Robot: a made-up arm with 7 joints.
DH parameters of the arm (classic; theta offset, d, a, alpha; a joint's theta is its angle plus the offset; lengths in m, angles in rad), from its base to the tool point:
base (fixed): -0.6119 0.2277 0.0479 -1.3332
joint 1: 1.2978 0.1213 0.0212 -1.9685
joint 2: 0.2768 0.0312 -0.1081 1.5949
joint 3: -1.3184 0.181 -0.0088 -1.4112
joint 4: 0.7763 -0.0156 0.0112 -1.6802
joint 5: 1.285 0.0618 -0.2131 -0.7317
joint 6: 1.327 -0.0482 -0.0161 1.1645
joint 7: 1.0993 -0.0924 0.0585 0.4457
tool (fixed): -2.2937 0.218 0 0
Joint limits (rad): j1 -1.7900..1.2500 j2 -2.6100..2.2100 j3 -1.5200..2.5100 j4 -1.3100..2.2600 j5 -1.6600..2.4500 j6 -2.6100..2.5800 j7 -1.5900..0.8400
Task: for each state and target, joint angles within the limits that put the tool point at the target. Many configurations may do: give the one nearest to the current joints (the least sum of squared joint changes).
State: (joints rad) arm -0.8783 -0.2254 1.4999 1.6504 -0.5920 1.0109 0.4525
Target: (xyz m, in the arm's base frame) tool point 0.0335 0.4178 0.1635
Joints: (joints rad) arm -0.7164 -0.6646 1.7235 1.7137 -0.2129 1.0286 0.3545
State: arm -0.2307 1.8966 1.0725 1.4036 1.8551 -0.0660 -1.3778
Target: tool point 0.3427 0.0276 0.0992
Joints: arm -0.3013 2.2100 0.9533 1.6419 2.2880 -0.2523 -1.4950
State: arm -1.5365 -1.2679 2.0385 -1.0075 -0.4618 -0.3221 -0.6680
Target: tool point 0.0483 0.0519 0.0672
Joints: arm -1.7900 -1.4746 1.6795 -0.7106 0.0105 -0.9185 -0.7205
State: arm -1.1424 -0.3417 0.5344 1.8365 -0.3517 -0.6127 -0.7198
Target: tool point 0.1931 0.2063 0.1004
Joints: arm -1.4501 -0.2240 0.2646 1.5318 -0.1382 -0.3890 -0.9225
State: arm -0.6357 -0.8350 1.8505 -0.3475 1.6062 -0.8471 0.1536
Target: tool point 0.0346 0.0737 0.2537
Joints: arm -0.6299 -0.9256 1.8375 -0.2762 1.6461 -0.9970 0.1888
